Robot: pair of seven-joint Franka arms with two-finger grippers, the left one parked.
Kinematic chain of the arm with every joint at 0, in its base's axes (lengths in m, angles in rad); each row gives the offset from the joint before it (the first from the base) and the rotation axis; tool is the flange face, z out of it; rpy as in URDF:
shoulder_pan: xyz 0 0 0.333 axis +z
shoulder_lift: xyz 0 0 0 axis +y
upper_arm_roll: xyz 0 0 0.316 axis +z
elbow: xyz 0.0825 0 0 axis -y
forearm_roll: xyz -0.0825 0 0.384 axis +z
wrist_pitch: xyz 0 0 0 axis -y
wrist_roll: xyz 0.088 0 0 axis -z
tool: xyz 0 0 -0.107 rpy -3.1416 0 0
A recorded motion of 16 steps. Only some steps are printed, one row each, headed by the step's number.
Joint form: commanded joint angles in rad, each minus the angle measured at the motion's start. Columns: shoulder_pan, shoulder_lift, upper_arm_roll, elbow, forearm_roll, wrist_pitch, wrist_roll.
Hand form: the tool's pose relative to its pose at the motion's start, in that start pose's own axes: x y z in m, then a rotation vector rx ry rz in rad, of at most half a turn. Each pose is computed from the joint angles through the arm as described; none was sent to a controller.
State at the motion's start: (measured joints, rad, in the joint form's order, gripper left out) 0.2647 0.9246 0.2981 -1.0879 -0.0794 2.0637 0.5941
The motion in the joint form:
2: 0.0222 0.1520 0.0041 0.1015 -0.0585 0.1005 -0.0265
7: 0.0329 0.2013 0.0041 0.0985 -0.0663 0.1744 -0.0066
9: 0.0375 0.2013 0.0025 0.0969 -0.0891 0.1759 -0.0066
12: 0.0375 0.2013 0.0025 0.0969 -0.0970 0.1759 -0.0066
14: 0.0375 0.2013 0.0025 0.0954 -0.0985 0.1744 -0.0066
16: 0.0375 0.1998 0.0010 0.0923 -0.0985 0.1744 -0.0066
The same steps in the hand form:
2: 0.0128 -0.0027 0.0618 0.0113 0.0543 -0.0451
7: 0.0089 -0.0042 0.0953 0.0277 0.0695 -0.0327
9: 0.0074 -0.0059 0.0966 0.0112 0.0795 -0.0503
12: 0.0075 -0.0057 0.0965 0.0060 0.0831 -0.0550
14: 0.0071 -0.0054 0.0974 0.0034 0.0813 -0.0560
16: 0.0069 -0.0048 0.0977 0.0012 0.0806 -0.0561

